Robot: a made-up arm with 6 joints. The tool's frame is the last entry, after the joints. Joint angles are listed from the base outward. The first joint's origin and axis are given. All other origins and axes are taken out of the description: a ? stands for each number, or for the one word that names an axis. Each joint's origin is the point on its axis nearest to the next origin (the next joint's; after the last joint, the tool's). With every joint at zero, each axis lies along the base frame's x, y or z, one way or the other. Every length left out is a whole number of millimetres.
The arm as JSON. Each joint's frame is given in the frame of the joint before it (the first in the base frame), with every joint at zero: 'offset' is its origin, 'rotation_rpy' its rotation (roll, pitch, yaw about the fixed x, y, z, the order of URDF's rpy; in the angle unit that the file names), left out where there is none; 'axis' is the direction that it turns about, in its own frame. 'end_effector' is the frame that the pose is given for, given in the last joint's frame.
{
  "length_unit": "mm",
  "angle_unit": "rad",
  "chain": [
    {
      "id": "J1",
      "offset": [
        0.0,
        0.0,
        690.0
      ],
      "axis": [
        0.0,
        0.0,
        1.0
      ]
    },
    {
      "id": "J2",
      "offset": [
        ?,
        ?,
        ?
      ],
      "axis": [
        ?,
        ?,
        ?
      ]
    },
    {
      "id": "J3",
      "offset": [
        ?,
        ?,
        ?
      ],
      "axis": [
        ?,
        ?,
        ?
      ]
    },
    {
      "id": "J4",
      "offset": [
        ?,
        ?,
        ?
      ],
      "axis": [
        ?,
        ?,
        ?
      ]
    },
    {
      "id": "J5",
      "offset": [
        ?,
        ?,
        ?
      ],
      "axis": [
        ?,
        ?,
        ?
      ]
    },
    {
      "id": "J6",
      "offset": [
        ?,
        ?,
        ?
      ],
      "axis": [
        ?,
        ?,
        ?
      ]
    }
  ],
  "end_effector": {
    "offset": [
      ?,
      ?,
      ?
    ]
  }
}
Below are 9 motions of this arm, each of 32 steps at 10 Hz.
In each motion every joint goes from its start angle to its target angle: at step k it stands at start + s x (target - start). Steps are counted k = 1, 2, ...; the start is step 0. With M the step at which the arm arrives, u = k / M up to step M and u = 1 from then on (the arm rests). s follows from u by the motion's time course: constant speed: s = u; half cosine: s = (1 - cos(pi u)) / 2; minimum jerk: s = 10 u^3 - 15 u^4 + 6 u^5.
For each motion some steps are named. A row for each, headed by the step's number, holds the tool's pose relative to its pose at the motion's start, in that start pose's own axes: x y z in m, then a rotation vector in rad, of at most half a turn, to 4 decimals.
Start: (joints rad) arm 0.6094 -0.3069 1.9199 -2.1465 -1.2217 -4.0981
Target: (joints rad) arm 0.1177 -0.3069 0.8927 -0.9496 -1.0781 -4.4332
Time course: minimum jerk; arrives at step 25
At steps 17, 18, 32:
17: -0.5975 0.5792 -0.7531 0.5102 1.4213 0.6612
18: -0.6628 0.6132 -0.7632 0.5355 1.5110 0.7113
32: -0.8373 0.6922 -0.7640 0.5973 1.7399 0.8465

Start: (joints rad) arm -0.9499 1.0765 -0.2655 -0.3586 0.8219 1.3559
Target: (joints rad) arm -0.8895 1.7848 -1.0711 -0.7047 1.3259 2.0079
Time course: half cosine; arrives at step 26
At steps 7, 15, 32:
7: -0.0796 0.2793 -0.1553 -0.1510 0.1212 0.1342
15: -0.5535 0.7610 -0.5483 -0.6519 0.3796 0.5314
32: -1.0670 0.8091 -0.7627 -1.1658 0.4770 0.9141

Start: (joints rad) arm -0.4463 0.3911 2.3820 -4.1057 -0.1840 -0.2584
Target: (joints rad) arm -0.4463 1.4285 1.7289 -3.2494 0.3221 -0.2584
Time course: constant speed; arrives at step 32
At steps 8, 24, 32:
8: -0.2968 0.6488 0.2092 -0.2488 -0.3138 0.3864
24: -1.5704 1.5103 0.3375 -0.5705 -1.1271 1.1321
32: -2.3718 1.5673 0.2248 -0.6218 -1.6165 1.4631

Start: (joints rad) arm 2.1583 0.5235 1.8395 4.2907 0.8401 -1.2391
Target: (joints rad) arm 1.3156 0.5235 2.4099 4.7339 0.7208 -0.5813
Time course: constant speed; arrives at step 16
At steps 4, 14, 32:
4: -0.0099 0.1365 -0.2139 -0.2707 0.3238 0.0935
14: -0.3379 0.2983 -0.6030 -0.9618 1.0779 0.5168
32: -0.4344 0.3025 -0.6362 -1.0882 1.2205 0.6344

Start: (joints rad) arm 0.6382 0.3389 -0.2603 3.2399 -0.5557 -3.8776
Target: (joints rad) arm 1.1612 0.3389 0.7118 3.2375 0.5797 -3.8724
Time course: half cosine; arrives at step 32
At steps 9, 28, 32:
9: 0.0471 0.2502 0.0524 -0.0139 0.0699 0.0436
28: -0.3102 1.2335 0.3066 -0.0648 0.3605 0.2274
32: -0.3470 1.2679 0.3217 -0.0670 0.3749 0.2365

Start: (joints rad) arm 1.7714 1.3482 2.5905 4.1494 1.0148 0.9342
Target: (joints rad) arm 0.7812 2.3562 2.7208 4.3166 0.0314 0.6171
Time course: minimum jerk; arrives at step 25
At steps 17, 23, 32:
17: 0.5475 -1.0852 1.3541 -0.5437 -0.1283 0.0830
23: 0.4246 -1.2382 1.7802 -0.6003 -0.1385 0.0024
32: 0.4203 -1.2414 1.7902 -0.6011 -0.1388 0.0001

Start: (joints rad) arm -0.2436 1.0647 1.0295 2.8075 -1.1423 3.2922
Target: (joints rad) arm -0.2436 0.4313 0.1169 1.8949 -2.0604 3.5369
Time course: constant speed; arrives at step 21
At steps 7, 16, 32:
7: 0.0085 -0.0391 0.1618 -0.0399 -0.1590 -0.3414
16: -0.0772 -0.1001 0.4063 -0.2572 -0.3166 -0.8105
32: -0.1674 -0.1309 0.5552 -0.4554 -0.3791 -1.0637

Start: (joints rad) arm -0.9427 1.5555 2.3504 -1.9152 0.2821 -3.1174
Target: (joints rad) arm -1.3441 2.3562 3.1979 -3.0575 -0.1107 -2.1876
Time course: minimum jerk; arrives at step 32
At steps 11, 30, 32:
11: -0.0979 0.0528 -0.2232 -0.0135 -0.0376 0.0034
30: -0.6774 -0.0349 -0.8162 -0.0614 -0.1178 -0.2586
32: -0.6795 -0.0356 -0.8173 -0.0616 -0.1177 -0.2598

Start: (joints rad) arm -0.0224 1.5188 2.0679 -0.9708 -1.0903 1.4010
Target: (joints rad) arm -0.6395 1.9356 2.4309 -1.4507 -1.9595 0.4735
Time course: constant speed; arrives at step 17
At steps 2, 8, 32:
2: -0.0994 -0.0325 -0.1230 0.1523 0.0111 0.0524
8: -0.4478 -0.0730 -0.4564 0.5894 0.0432 0.2008
32: -1.0552 0.0401 -0.8333 1.1565 0.1124 0.4188

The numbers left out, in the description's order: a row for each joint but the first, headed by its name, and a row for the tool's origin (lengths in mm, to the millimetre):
J2: xyz 181.0 0.0 0.0, axis 0.0 1.0 0.0
J3: xyz 0.0 0.0 1086.0, axis 0.0 -1.0 0.0
J4: xyz 1115.0 0.0 263.0, axis -1.0 0.0 0.0
J5: xyz 0.0 0.0 0.0, axis 0.0 -1.0 0.0
J6: xyz 132.0 0.0 0.0, axis -1.0 0.0 0.0
tool: xyz 0.0 0.0 0.0

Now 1 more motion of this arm.
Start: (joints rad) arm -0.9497 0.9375 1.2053 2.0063 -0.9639 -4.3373
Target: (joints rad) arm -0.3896 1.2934 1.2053 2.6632 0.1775 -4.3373
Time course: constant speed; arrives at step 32
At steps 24, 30, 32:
24: -1.0452 -0.6489 -0.1644 -0.3592 0.7565 -1.1374
30: -1.3663 -0.7124 -0.1660 -0.4941 0.9487 -1.4038
32: -1.4745 -0.7236 -0.1618 -0.5455 1.0126 -1.4890

